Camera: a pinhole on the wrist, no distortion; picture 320 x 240 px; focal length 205.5 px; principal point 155.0 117.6 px. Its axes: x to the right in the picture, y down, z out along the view. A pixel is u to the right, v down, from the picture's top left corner.
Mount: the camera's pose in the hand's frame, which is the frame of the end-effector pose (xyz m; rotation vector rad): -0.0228 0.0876 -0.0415 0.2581 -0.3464 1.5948
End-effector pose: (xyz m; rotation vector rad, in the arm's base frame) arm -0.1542 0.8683 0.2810 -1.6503 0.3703 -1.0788
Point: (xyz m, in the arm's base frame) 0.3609 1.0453 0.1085
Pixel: 303 57
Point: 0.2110 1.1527 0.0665
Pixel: 287 138
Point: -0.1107 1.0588 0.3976
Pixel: 34 141
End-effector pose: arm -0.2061 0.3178 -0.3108 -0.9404 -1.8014 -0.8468
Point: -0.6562 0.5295 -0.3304
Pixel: 70 36
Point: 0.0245 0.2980 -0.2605
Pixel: behind the camera
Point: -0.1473 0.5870 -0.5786
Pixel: 278 220
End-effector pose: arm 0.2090 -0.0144 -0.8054 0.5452 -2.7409 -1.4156
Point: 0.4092 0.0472 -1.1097
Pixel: 21 195
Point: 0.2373 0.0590 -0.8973
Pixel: 85 126
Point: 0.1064 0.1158 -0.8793
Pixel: 184 15
